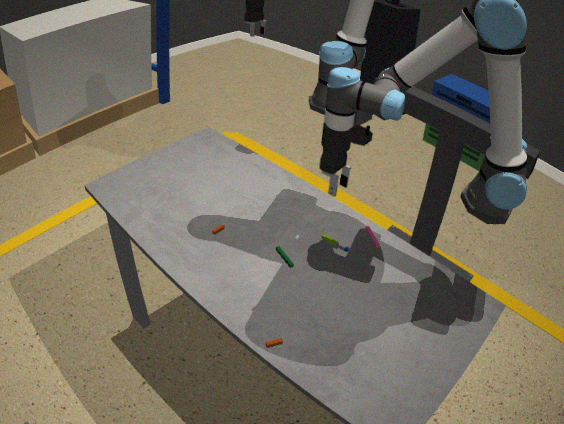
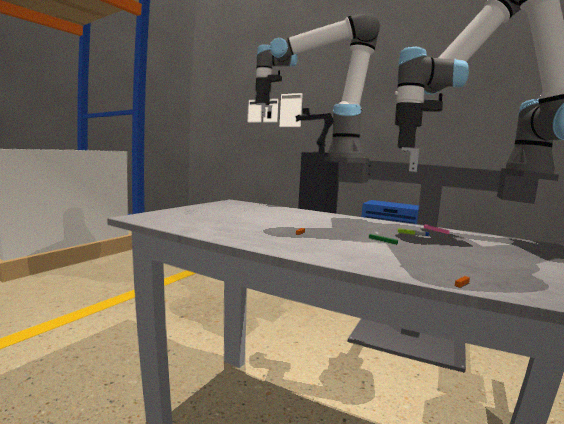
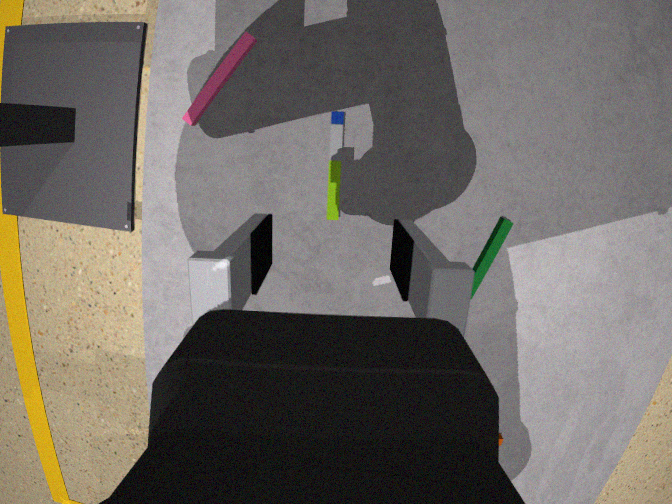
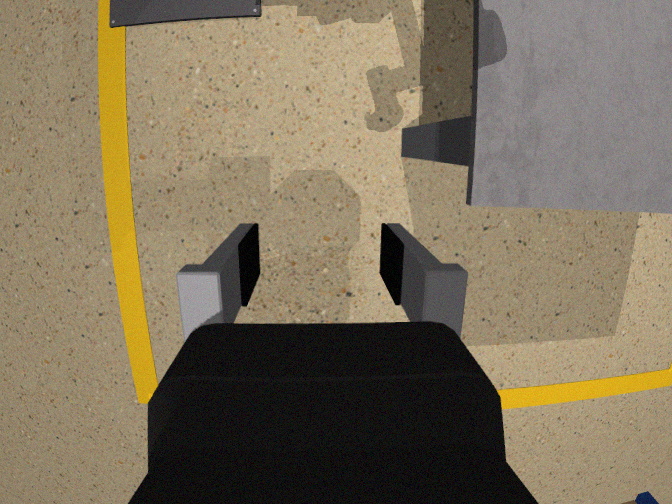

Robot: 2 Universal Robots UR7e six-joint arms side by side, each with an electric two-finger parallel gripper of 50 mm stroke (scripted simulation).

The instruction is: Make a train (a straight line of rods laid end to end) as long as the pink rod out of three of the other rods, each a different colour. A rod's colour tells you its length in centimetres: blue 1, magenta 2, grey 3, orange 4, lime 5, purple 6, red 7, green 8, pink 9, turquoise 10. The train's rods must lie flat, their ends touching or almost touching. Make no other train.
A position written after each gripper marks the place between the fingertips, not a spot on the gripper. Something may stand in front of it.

Observation:
In view: the left gripper (image 1: 337,190), the right gripper (image 4: 320,249), a green rod (image 3: 503,226), a lime rod (image 3: 334,166) and a dark post (image 1: 454,149).
The left gripper also shows in image 2 (image 2: 412,171) and in image 3 (image 3: 332,242). Image 4 misses the green rod: it is out of frame. Image 4 does not show the lime rod: it is out of frame.

